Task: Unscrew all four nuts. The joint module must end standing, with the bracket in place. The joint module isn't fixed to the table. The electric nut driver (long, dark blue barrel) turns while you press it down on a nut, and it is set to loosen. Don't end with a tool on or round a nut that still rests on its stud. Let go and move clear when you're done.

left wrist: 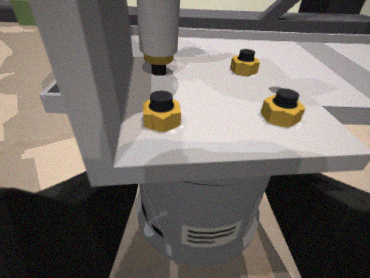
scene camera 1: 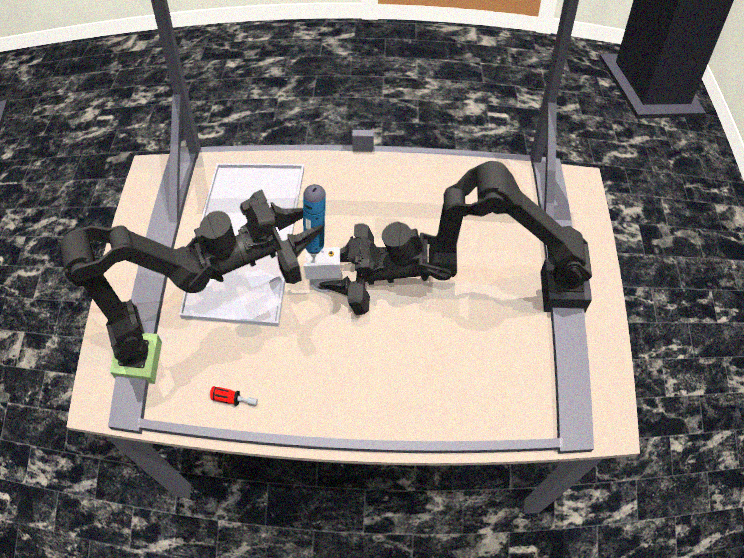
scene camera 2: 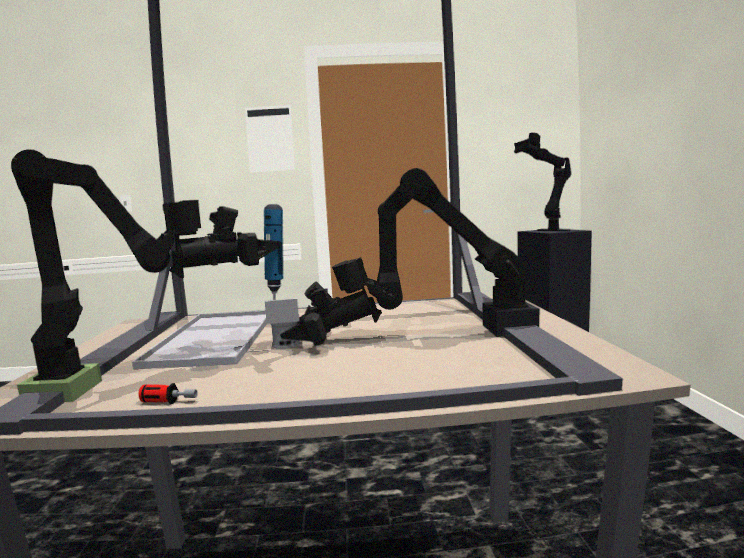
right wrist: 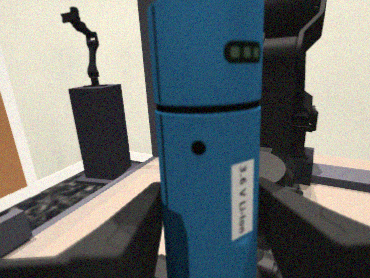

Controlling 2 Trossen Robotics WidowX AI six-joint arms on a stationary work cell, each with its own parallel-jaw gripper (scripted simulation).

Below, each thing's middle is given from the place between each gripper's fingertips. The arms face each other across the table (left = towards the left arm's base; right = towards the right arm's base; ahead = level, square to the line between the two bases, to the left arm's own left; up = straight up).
Scene:
I see the joint module (left wrist: 199, 221) 10 mm behind my left hand and 30 mm to the right of it. Round my left hand: shallow tray (scene camera 1: 248, 295) (140 mm behind, 190 mm to the right, 30 mm below); then grey bracket (scene camera 1: 330, 268) (10 mm behind, 30 mm to the right, 40 mm above); then nut (left wrist: 273, 113) (20 mm behind, 10 mm to the right, 30 mm above).
Right now the grey bracket is 20 mm behind my right hand, 30 mm to the left of it and 160 mm below it. Also, from my right hand: shallow tray (160 mm behind, 130 mm to the right, 220 mm below); nut (30 mm behind, 50 mm to the left, 160 mm below); joint module (20 mm behind, 30 mm to the left, 200 mm below).

